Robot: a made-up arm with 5 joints.
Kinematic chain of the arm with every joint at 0, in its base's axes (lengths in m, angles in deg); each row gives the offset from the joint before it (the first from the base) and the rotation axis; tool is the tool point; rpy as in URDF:
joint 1: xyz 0 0 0.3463 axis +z
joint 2: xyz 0 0 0 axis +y
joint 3: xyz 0.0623 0 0.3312 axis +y
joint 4: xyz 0.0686 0 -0.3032 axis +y
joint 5: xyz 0.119 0 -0.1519 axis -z
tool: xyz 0 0 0 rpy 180 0 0
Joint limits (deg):
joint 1: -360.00..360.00
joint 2: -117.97..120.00
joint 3: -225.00..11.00
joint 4: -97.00..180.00
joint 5: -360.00..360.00
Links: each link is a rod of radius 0.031 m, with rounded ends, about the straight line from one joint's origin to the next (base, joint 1, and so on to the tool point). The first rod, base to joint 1, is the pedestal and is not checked.
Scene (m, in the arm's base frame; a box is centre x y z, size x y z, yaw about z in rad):
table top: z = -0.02
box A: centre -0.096 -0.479 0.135 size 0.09 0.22 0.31 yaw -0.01
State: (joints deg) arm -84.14 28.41 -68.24 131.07 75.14
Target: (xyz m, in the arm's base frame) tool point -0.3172 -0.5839 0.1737
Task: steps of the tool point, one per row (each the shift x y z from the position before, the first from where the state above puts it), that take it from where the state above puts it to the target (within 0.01 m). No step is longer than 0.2 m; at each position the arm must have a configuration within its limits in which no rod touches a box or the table.
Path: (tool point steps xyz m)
1: -0.0506 -0.0583 0.1197
2: -0.0559 0.0078 0.1461
3: -0.0306 0.0774 0.1436
4: 0.0206 0.1279 0.1122
5: 0.0819 0.1441 0.0574
6: -0.1046 -0.1248 -0.0246
7: -0.0993 -0.1093 -0.0745
8: -0.0829 -0.0830 -0.1170
9: -0.0569 -0.0489 -0.1474
10: -0.0241 -0.0110 -0.1627
11: 0.0124 0.0263 -0.1610
12: 0.0027 -0.0739 -0.0178
13: 0.0132 -0.0776 -0.0072
14: 0.0258 -0.0774 0.0034

